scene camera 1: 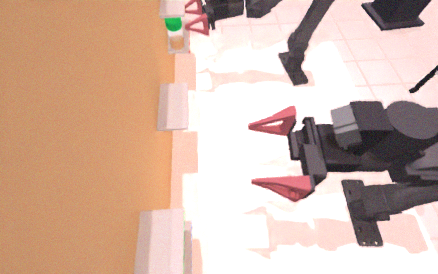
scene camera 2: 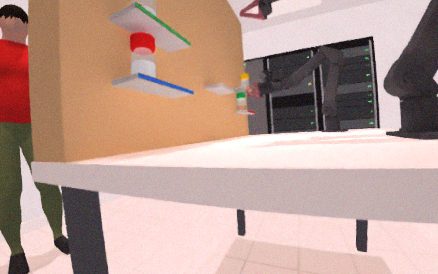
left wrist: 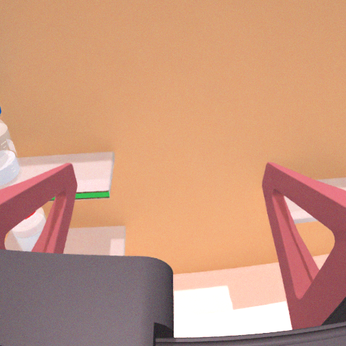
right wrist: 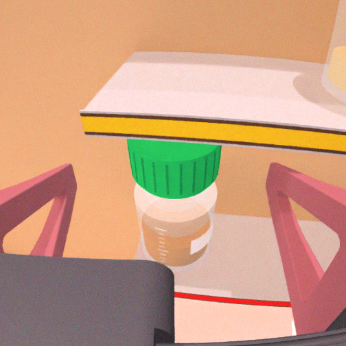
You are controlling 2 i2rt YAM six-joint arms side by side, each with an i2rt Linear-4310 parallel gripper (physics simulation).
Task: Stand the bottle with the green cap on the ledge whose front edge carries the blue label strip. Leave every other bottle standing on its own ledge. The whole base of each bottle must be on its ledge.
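Pixels of known places: left gripper, between the fingertips: point(scene camera 1: 249, 152) point(scene camera 2: 233, 5); right gripper, between the fingertips: point(scene camera 1: 182, 18) point(scene camera 2: 246, 93); left arm's base, origin of its link: point(scene camera 1: 359, 211) point(scene camera 2: 420, 136); right arm's base, origin of its link: point(scene camera 1: 292, 68) point(scene camera 2: 333, 131).
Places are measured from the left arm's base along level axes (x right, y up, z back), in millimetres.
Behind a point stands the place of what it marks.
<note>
The green-capped bottle point(scene camera 1: 173, 24) {x 535, y 260, z -597 mm} point(scene camera 2: 241, 96) {x 537, y 239, z -590 mm} point(right wrist: 173, 175) stands upright on the ledge with the red strip point(right wrist: 245, 260). My right gripper point(scene camera 1: 186, 16) {x 566, y 260, z -568 mm} point(scene camera 2: 250, 90) {x 566, y 260, z -568 mm} point(right wrist: 170, 173) is open and empty; its fingers flank the bottle in the right wrist view, and in scene camera 1 they are close to the ledges' front edges. The blue-strip ledge point(scene camera 2: 131, 81) {x -261, y 145, z -513 mm} point(left wrist: 95, 237) holds a red-capped bottle point(scene camera 2: 143, 55) {x -224, y 210, z -518 mm} point(left wrist: 28, 230), partly behind a finger in the left wrist view. My left gripper point(scene camera 1: 251, 154) {x 0, y 402, z -391 mm} point(scene camera 2: 241, 14) point(left wrist: 169, 173) is open and empty, away from the wall.
A yellow-strip ledge point(right wrist: 200, 90) hangs over the green cap, with a yellow-capped bottle point(scene camera 2: 244, 77) {x 637, y 377, z -598 mm} point(right wrist: 340, 70). A green-strip ledge point(scene camera 1: 160, 240) {x -120, y 297, z -540 mm} point(scene camera 2: 150, 30) {x -191, y 285, z -529 mm} point(left wrist: 90, 172) with a bottle point(left wrist: 6, 165) is above the blue-strip ledge. Another ledge point(scene camera 1: 173, 106) {x 223, y 227, z -568 mm} point(scene camera 2: 219, 89) {x 197, y 215, z -557 mm} lies between the two groups.
</note>
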